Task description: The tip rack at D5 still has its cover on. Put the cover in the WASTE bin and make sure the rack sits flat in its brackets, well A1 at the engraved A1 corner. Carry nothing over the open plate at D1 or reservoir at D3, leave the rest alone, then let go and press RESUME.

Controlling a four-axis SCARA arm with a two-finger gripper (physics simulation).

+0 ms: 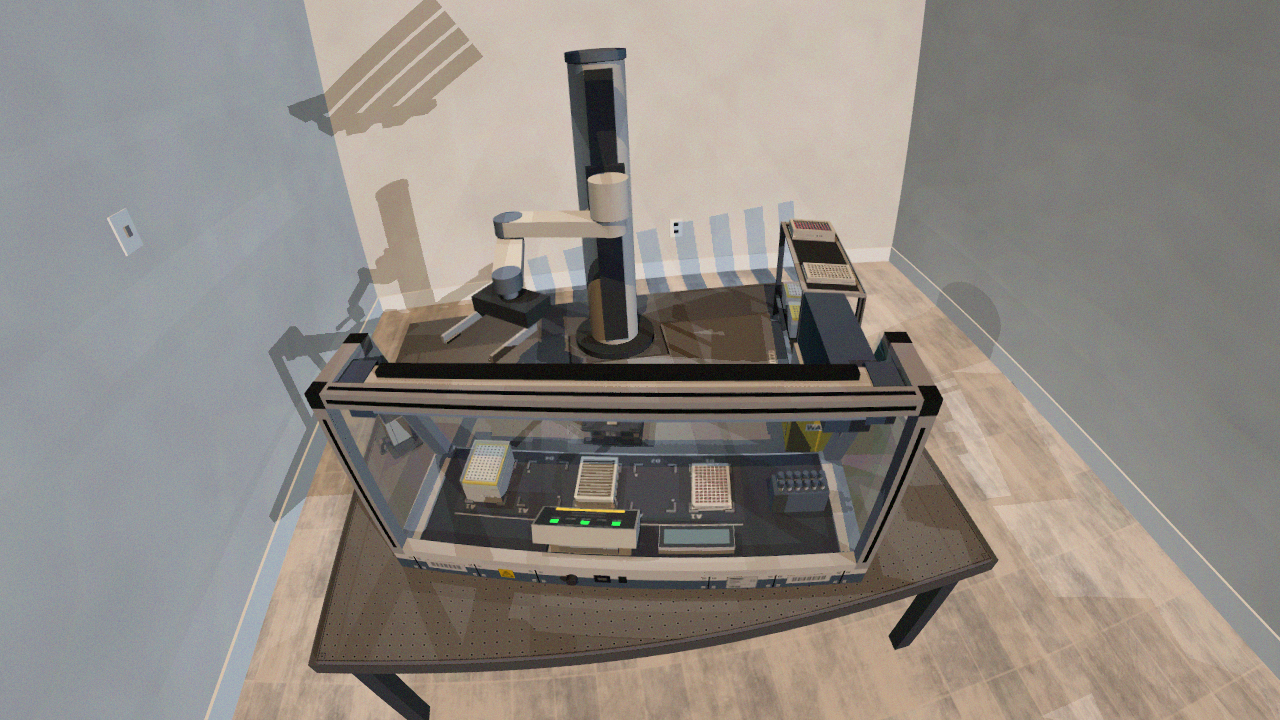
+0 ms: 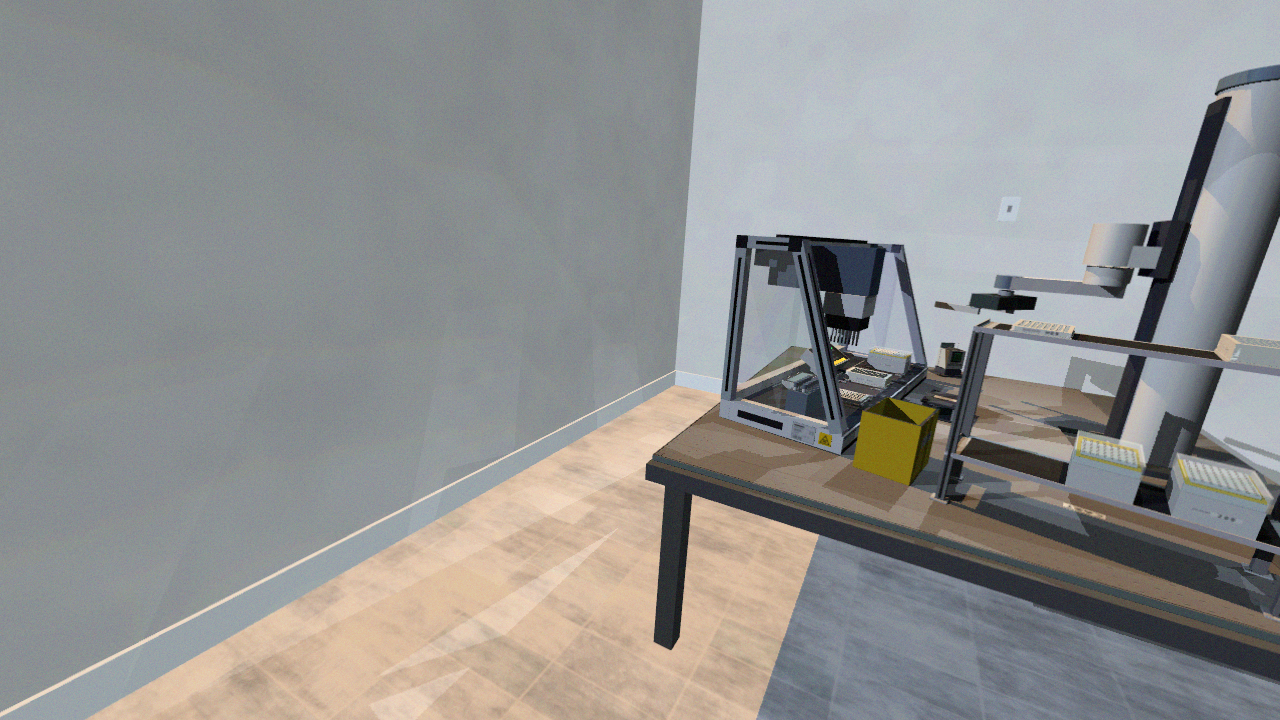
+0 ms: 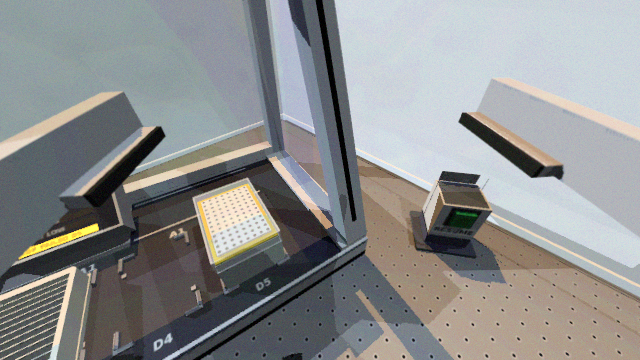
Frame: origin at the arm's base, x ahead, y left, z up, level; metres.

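Where they show: gripper, fingertip midpoint: (image 1: 465,349) (image 2: 952,303) (image 3: 317,105); arm's base, link origin: (image 1: 615,336).
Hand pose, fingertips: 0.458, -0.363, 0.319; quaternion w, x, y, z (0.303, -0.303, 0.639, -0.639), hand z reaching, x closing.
Each offset is from my fingertips to the top centre of the thing, as dx, dy, dz. "pt": to the spot under its first point.
The tip rack (image 1: 487,471) (image 2: 890,360) (image 3: 237,220) stands at D5, at the deck's end. It has a yellow rim, and a clear cover shows faintly around its top. I cannot tell whether it sits flat, or which corner is well A1. My gripper (image 1: 469,349) (image 3: 317,105) is open and empty, behind the enclosure and above and apart from the rack. The yellow bin @(+0.108, +0.812, -0.171) (image 1: 803,436) (image 2: 893,445) stands outside the enclosure's other end. The RESUME button box @(-0.050, -0.269, -0.179) (image 1: 396,434) (image 2: 950,360) (image 3: 456,215) stands beside the enclosure near D5.
The reservoir @(+0.210, +0.258, -0.230) (image 1: 596,481) (image 3: 35,312) is at D3 and the open plate (image 1: 711,486) at D1. A lamp panel (image 1: 584,528) stands at the deck's front. Enclosure posts (image 3: 332,120) rise near D5. The pipetting head @(pt +0.280, +0.740, +0.126) (image 2: 845,268) hangs inside. A shelf unit @(pt +0.010, +0.939, -0.062) (image 2: 969,385) stands near the bin.
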